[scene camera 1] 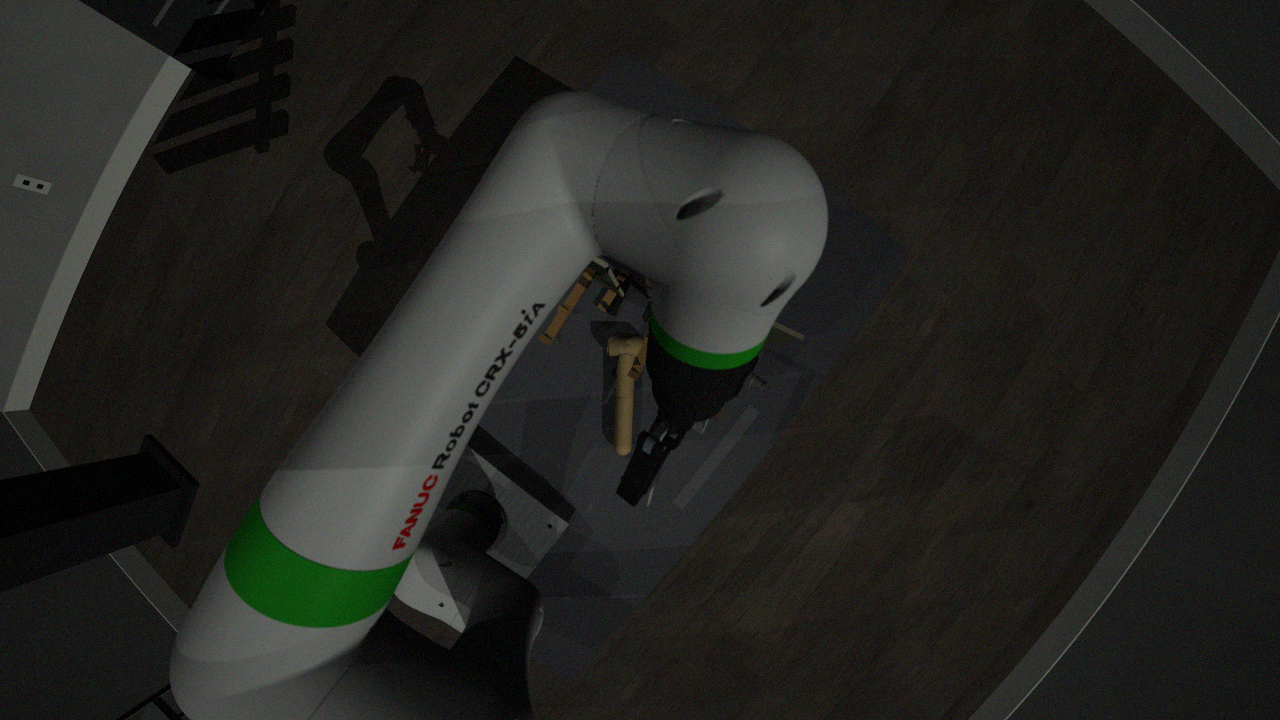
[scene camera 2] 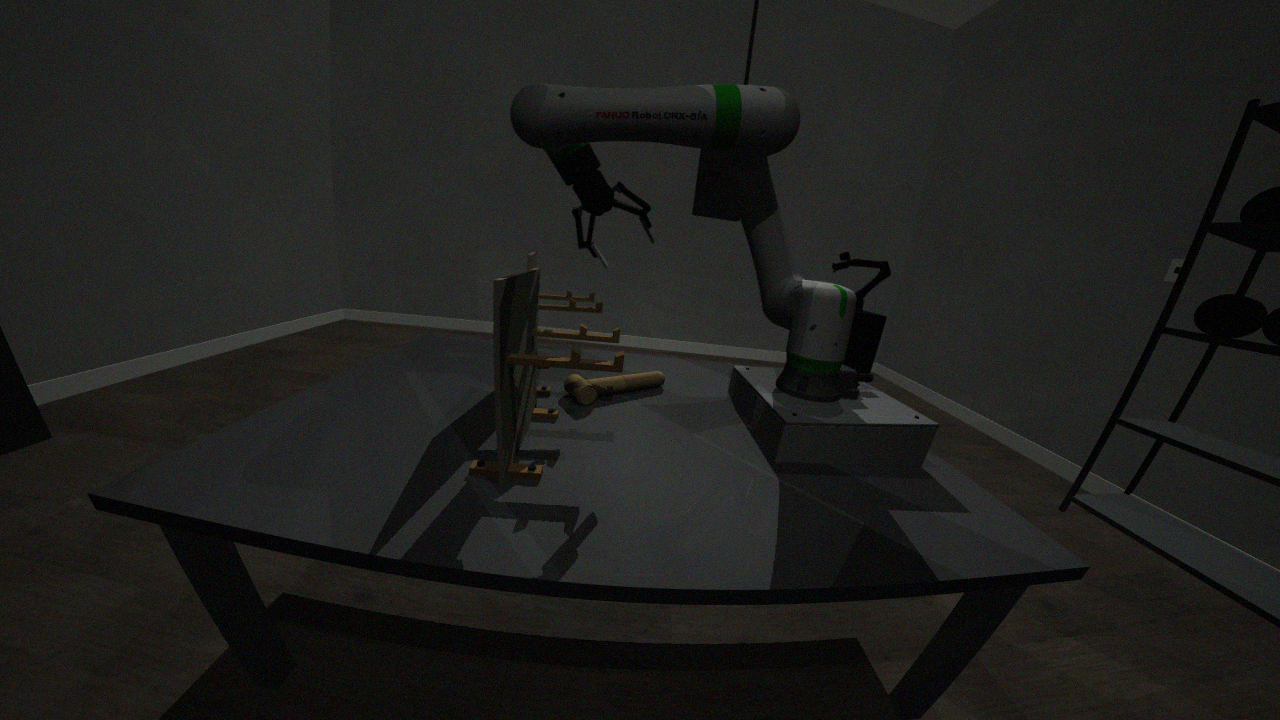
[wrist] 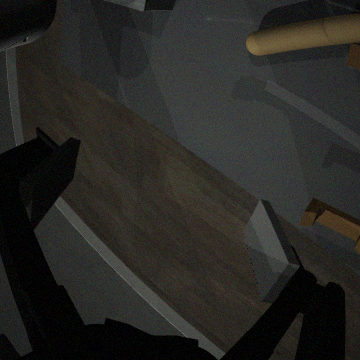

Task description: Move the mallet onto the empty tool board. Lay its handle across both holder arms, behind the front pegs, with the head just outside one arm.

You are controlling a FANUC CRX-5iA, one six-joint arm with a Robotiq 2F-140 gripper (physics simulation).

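The tan wooden mallet (scene camera 1: 624,402) (scene camera 2: 617,385) (wrist: 306,36) lies on the table, its head toward the board and its handle toward the robot base. The upright tool board (scene camera 2: 512,331) stands beside the head, seen nearly edge-on in scene camera 2. Several orange-brown holder arms (scene camera 1: 565,308) (scene camera 2: 563,361) (wrist: 336,223) with upturned pegs stick out from it, with no tool visible on them. In scene camera 1 the robot hides much of the board. My gripper (scene camera 1: 641,494) (scene camera 2: 629,253) (wrist: 165,188) is open and empty, tilted, high above the table and the mallet. The mallet's head is outside the wrist view.
The dark table (scene camera 2: 313,447) carries the robot's grey base block (scene camera 2: 850,443) beyond the handle end. The board's wooden feet (scene camera 2: 506,468) rest on the table. A tall dark rack (scene camera 2: 1204,210) stands off the table at the right in scene camera 2.
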